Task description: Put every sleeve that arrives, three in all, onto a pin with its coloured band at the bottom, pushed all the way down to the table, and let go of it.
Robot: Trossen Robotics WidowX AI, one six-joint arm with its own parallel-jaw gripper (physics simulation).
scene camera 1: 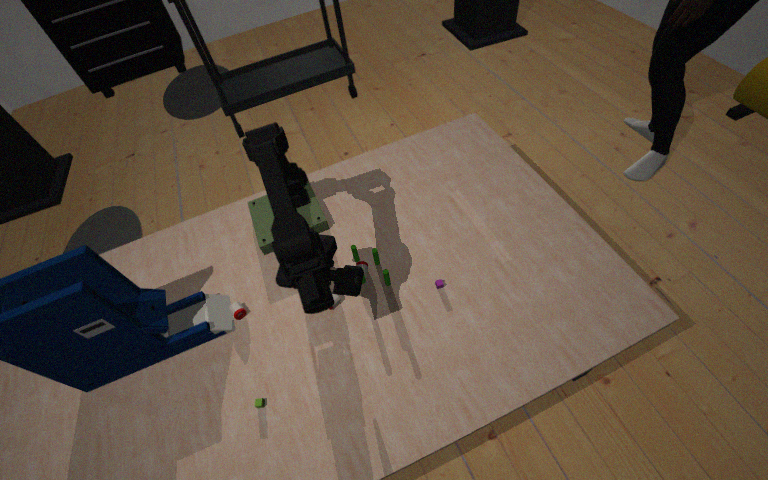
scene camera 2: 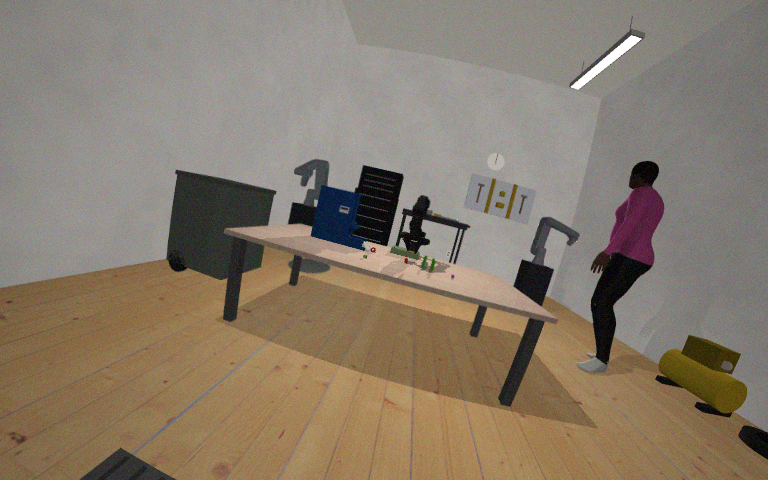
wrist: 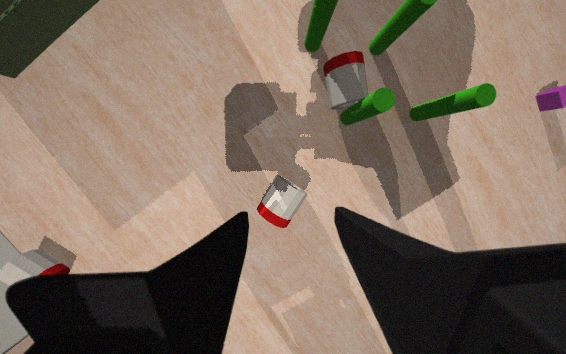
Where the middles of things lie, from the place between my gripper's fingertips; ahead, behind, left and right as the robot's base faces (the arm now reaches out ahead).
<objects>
Right now the blue feeder (scene camera 1: 78, 321) is 450 mm to the right of my hand, 90 mm above it and 60 mm behind it.
</objects>
